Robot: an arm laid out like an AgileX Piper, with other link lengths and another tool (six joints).
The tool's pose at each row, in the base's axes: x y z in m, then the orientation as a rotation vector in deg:
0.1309 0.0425 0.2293 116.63 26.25 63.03
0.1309 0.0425 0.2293 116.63 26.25 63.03
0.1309 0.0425 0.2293 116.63 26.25 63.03
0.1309 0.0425 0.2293 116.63 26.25 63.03
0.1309 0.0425 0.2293 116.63 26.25 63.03
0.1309 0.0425 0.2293 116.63 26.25 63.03
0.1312 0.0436 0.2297 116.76 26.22 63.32
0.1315 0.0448 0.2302 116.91 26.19 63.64
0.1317 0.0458 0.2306 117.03 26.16 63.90
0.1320 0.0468 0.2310 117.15 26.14 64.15
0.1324 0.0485 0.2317 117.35 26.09 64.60
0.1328 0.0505 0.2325 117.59 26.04 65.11
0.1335 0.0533 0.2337 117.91 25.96 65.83
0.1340 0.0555 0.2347 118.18 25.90 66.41
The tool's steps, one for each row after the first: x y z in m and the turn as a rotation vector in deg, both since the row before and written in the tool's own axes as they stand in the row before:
0.0000 0.0000 0.0000 0.00 0.00 0.00
0.0000 0.0000 0.0000 0.00 0.00 0.00
0.0000 0.0000 0.0000 0.00 0.00 0.00
0.0000 0.0000 0.0000 0.00 0.00 0.00
0.0000 0.0000 0.0000 0.00 0.00 0.00
0.0011 -0.0004 -0.0004 0.13 0.16 0.20
0.0012 -0.0004 -0.0005 0.16 0.18 0.22
0.0009 -0.0004 -0.0004 0.12 0.14 0.18
0.0010 -0.0004 -0.0003 0.13 0.14 0.17
0.0017 -0.0006 -0.0007 0.21 0.25 0.32
0.0019 -0.0007 -0.0008 0.25 0.28 0.36
0.0028 -0.0010 -0.0010 0.34 0.40 0.50
0.0022 -0.0008 -0.0008 0.28 0.32 0.41

